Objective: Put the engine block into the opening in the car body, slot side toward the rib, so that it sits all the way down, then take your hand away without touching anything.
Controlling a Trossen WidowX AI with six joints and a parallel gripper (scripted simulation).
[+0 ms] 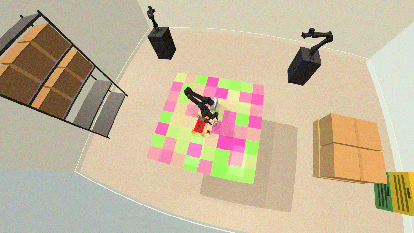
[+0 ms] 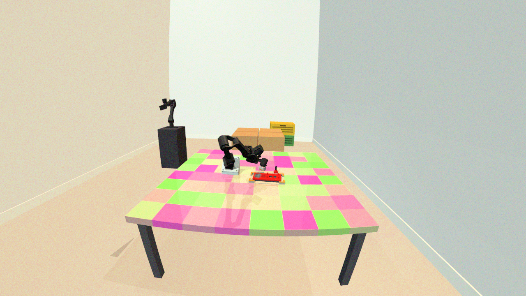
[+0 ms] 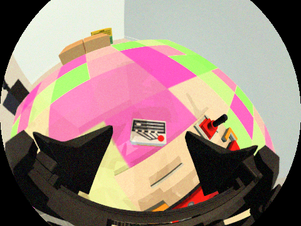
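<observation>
Right now the engine block is 1 cm ahead of my gripper tip, 1 cm to the left of it and 4 cm below it.
</observation>
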